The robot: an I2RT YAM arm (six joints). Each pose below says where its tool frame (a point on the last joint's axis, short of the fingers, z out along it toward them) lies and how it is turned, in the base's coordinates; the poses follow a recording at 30 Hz.
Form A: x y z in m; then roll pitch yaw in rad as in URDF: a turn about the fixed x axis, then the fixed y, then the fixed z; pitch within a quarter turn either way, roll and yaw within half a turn.
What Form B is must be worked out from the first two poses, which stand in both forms.
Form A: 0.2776 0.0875 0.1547 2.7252 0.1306 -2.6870
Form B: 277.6 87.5 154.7 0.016 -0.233 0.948 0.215
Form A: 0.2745 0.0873 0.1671 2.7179 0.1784 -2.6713
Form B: 274.5 87.3 167.1 0.036 -0.245 0.943 0.224
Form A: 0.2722 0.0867 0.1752 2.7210 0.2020 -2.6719
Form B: 272.2 86.7 175.2 0.048 -0.247 0.941 0.225
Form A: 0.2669 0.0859 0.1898 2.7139 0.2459 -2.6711
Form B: 266.9 85.9 189.8 0.067 -0.251 0.937 0.233
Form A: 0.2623 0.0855 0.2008 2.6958 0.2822 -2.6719
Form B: 262.3 85.5 200.8 0.082 -0.255 0.932 0.245
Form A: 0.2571 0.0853 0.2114 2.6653 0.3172 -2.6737
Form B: 257.1 85.3 211.4 0.095 -0.259 0.925 0.262
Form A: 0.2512 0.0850 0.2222 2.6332 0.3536 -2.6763
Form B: 251.2 85.0 222.2 0.109 -0.263 0.917 0.280
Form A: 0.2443 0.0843 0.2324 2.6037 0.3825 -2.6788
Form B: 244.3 84.3 232.4 0.119 -0.266 0.910 0.296
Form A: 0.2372 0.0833 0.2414 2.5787 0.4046 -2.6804
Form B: 237.2 83.3 241.4 0.126 -0.269 0.903 0.309
